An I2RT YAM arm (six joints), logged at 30 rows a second.
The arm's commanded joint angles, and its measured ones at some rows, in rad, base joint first. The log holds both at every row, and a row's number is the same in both.
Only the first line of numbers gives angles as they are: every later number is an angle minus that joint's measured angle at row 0.
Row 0, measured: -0.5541 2.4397 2.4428 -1.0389 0.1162 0.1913
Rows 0 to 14, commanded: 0.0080 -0.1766 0.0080 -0.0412 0.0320 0.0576; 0.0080 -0.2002 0.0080 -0.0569 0.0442 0.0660; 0.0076 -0.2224 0.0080 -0.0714 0.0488 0.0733; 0.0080 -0.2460 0.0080 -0.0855 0.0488 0.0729; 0.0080 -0.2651 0.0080 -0.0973 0.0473 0.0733; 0.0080 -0.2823 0.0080 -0.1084 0.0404 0.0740; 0.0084 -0.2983 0.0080 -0.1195 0.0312 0.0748; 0.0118 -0.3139 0.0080 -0.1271 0.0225 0.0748; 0.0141 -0.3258 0.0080 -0.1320 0.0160 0.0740; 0.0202 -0.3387 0.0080 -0.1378 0.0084 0.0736; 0.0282 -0.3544 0.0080 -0.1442 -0.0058 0.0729; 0.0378 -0.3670 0.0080 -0.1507 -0.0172 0.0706; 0.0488 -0.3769 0.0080 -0.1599 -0.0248 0.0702; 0.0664 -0.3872 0.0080 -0.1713 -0.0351 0.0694; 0.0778 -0.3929 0.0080 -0.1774 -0.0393 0.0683
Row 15, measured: 0.0298 -0.3349 0.0004 -0.1606 0.0072 0.0584
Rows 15 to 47, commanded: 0.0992 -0.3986 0.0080 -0.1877 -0.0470 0.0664; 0.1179 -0.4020 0.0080 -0.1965 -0.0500 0.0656; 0.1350 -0.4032 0.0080 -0.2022 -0.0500 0.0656; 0.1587 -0.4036 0.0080 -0.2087 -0.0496 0.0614; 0.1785 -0.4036 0.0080 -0.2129 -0.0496 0.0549; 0.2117 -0.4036 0.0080 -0.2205 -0.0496 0.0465; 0.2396 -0.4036 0.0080 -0.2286 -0.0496 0.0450; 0.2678 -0.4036 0.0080 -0.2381 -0.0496 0.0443; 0.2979 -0.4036 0.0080 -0.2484 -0.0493 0.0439; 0.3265 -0.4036 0.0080 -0.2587 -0.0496 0.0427; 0.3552 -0.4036 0.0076 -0.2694 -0.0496 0.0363; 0.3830 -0.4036 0.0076 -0.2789 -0.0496 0.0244; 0.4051 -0.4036 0.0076 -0.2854 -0.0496 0.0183; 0.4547 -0.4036 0.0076 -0.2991 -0.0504 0.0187; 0.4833 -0.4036 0.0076 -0.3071 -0.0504 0.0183; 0.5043 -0.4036 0.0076 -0.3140 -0.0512 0.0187; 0.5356 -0.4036 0.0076 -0.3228 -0.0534 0.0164; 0.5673 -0.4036 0.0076 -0.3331 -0.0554 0.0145; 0.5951 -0.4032 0.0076 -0.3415 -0.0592 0.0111; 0.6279 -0.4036 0.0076 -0.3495 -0.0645 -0.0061; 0.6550 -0.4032 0.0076 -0.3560 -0.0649 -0.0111; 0.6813 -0.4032 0.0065 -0.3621 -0.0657 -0.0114; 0.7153 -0.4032 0.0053 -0.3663 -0.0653 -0.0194; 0.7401 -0.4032 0.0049 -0.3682 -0.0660 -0.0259; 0.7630 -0.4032 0.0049 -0.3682 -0.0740 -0.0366; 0.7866 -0.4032 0.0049 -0.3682 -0.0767 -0.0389; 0.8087 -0.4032 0.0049 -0.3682 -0.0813 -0.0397; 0.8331 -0.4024 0.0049 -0.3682 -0.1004 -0.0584; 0.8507 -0.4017 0.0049 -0.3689 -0.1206 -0.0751; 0.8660 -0.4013 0.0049 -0.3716 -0.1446 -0.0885; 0.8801 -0.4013 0.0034 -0.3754 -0.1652 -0.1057; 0.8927 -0.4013 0.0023 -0.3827 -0.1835 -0.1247; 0.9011 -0.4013 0.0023 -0.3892 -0.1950 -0.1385
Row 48, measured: 0.8690 -0.3704 0.0004 -0.3724 -0.1099 -0.0591
